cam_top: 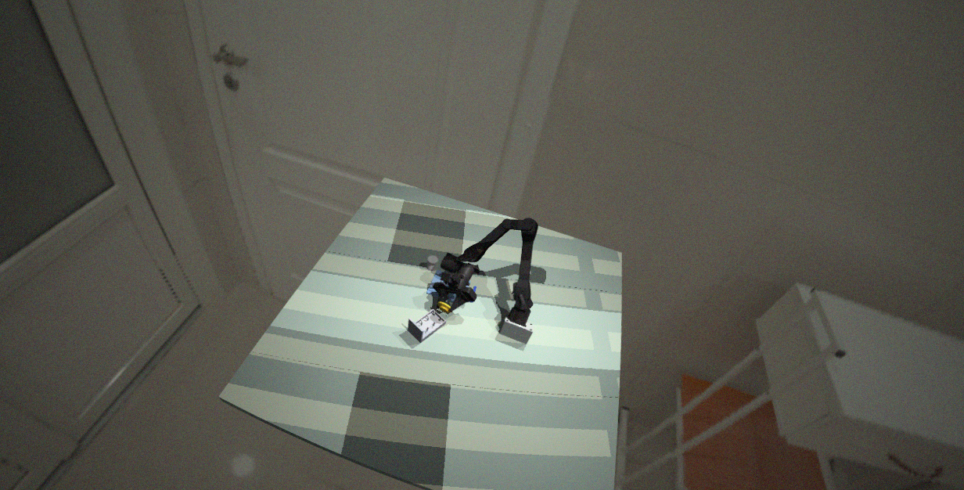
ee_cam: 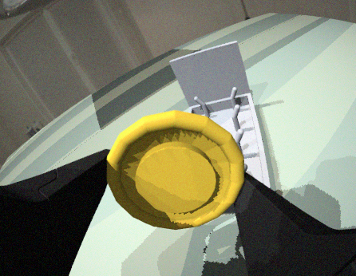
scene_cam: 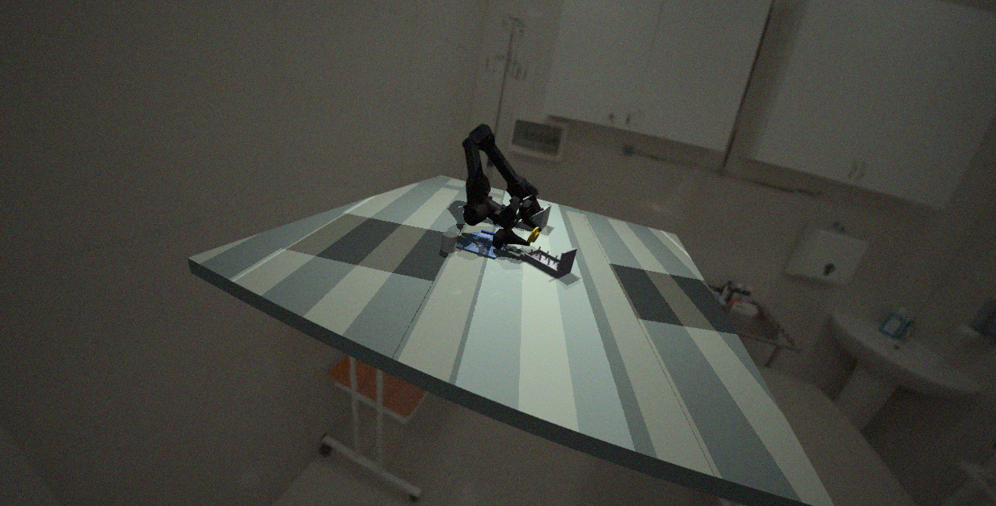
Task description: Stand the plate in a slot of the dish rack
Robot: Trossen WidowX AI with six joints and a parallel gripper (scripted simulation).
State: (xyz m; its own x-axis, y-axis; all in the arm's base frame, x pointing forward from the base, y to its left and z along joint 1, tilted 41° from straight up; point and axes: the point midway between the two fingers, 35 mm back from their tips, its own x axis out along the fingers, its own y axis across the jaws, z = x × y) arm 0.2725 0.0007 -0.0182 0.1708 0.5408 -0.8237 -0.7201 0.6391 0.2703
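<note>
Right now the dark dish rack is 4 cm ahead of my gripper tip, 6 cm to the left of it and 4 cm below it. From my gripper tip the other things lie so: yellow plate: 1 cm to the right; then blue spoon: 9 cm behind, 15 cm to the right, 6 cm below; then grey cup: 12 cm ahead, 24 cm to the right, 4 cm below.
</note>
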